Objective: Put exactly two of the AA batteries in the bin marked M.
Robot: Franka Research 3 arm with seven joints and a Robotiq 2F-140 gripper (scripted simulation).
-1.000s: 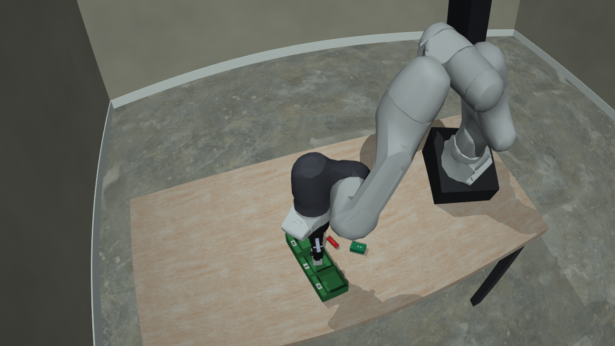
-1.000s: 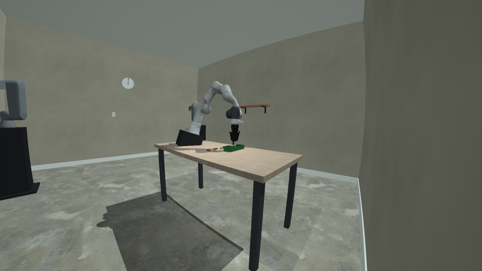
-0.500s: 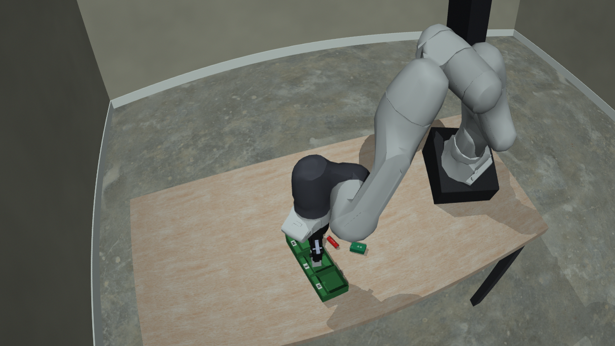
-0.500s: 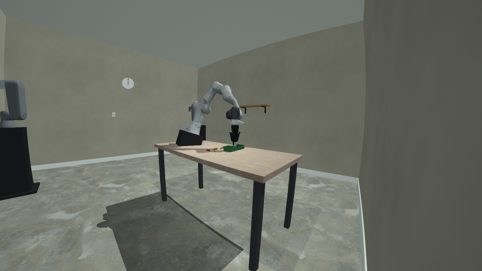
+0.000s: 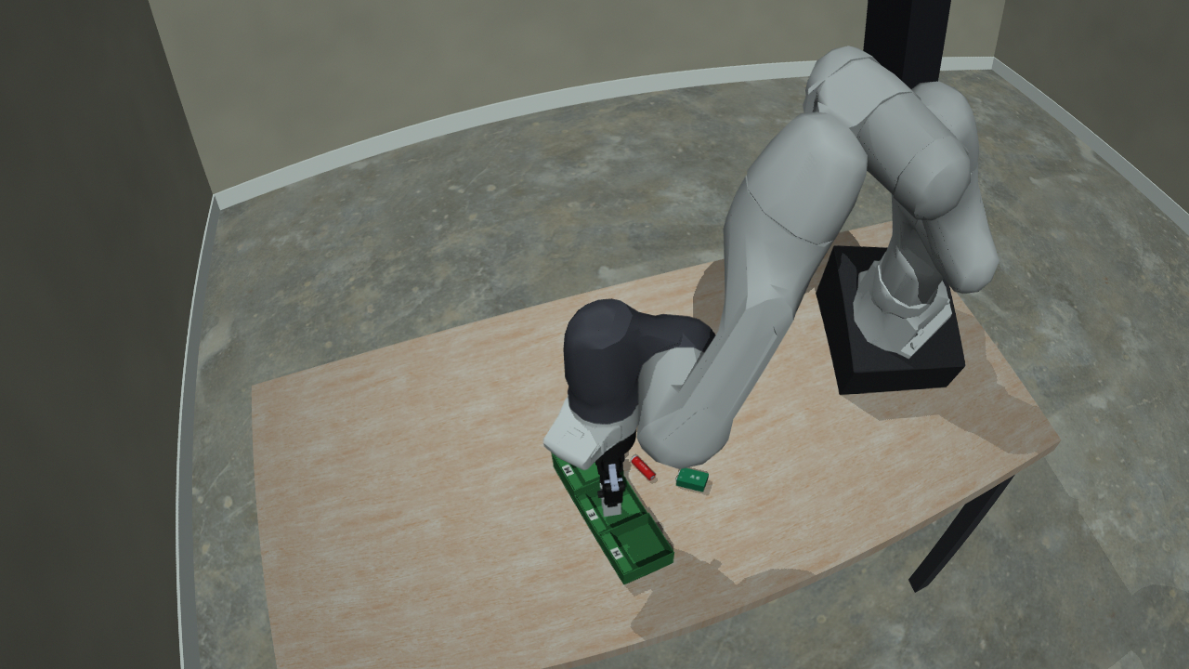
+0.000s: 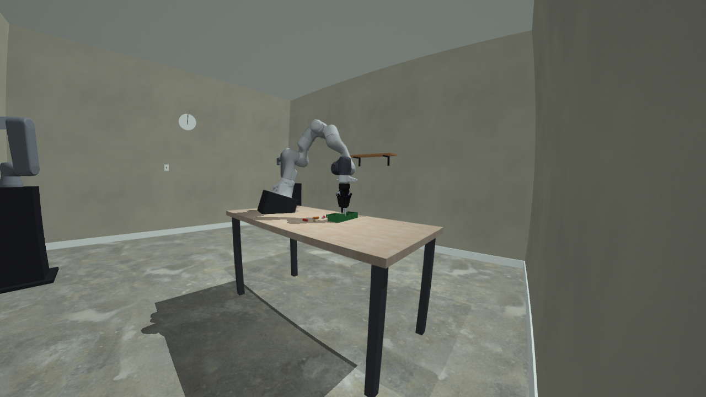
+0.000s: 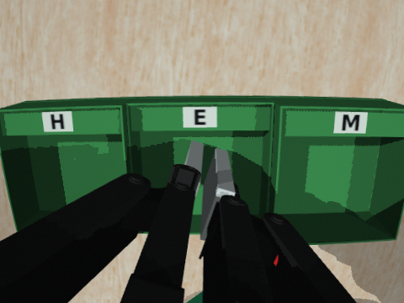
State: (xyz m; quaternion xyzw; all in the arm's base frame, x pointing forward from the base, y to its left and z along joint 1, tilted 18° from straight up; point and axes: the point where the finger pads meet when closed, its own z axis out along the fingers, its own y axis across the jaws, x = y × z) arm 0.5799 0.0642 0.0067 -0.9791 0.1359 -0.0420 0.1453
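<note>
Now: the bin marked M 3 cm below my hand. Also, from my hand: orange battery (16 cm behind, 11 cm to the right, 4 cm below); small green block battery (13 cm behind, 1 cm to the right, 4 cm below); red AA battery (8 cm behind, 6 cm to the right, 4 cm below).
</note>
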